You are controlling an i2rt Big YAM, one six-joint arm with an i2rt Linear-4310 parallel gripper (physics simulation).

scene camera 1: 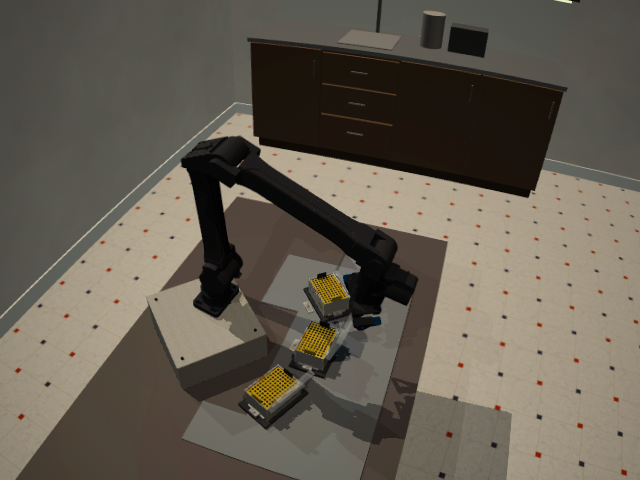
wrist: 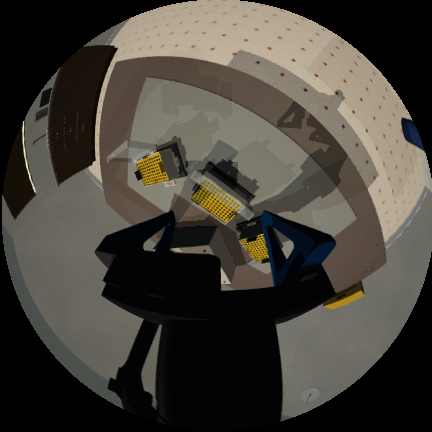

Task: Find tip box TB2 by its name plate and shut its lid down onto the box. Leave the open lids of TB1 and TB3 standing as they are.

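Seen in the pictures: gripper, between the fingertips: [scene camera 1: 356, 312] [wrist: 217, 215]; arm's base, origin of its link: [scene camera 1: 216, 297].
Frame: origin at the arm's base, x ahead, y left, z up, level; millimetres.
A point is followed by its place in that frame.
The middle tip box, TB2 [scene camera 1: 316, 341] @(x 303, y 35, z -60 mm) [wrist: 217, 201] @(x 306, y 36, z -60 mm), shows yellow tips; its name plate is not readable now. Its clear lid [scene camera 1: 344, 334] @(x 387, y 23, z 26 mm) [wrist: 199, 176] @(x 383, y 94, z 25 mm) is raised at the side away from the arm's base; its exact angle is hard to tell. TB3 [scene camera 1: 329, 294] @(x 257, y 221, z -58 mm) [wrist: 152, 168] @(x 255, y 238, z -60 mm) is the back box, with its open lid [wrist: 125, 151] @(x 287, y 306, z -8 mm) raised. TB1 [scene camera 1: 271, 387] @(x 269, y -159, z -60 mm) [wrist: 254, 247] @(x 263, y -145, z -60 mm) is the front box, its clear lid [scene camera 1: 306, 379] @(x 364, y -150, z 24 mm) open and partly hidden by a finger in the wrist view. My gripper [scene camera 1: 363, 300] [wrist: 217, 215] @(x 405, y 44, z 98 mm) is open and empty, above the far side of the boxes, near TB3 and TB2 in the scene view.
The boxes stand on a grey mat [scene camera 1: 330, 444] @(x 463, y -211, z -117 mm) [wrist: 175, 97] @(x 444, y 302, z -117 mm) over a brown one. The arm's pale base block [scene camera 1: 211, 341] @(x 70, y -130, z -19 mm) is beside them. A dark cabinet [scene camera 1: 356, 103] [wrist: 77, 110] stands far behind. A yellow object [wrist: 345, 296] shows at the right of the wrist view.
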